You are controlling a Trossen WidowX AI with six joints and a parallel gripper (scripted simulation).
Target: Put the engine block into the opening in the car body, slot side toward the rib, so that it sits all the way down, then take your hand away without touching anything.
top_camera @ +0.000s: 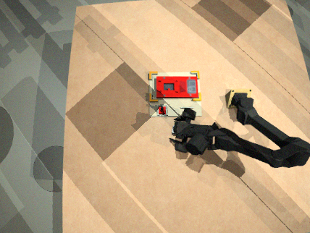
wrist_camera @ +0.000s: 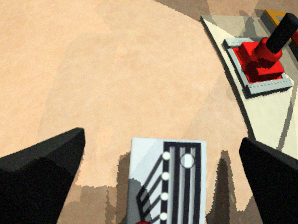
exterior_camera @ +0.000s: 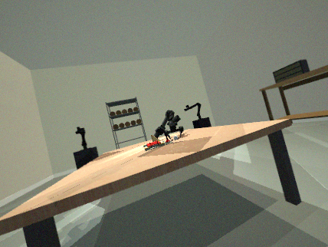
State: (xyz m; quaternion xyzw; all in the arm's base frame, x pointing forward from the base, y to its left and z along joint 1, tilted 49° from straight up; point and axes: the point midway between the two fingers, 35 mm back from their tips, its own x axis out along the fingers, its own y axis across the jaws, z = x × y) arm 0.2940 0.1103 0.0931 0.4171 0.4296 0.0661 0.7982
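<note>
The engine block is 30 mm behind my gripper tip.
</note>
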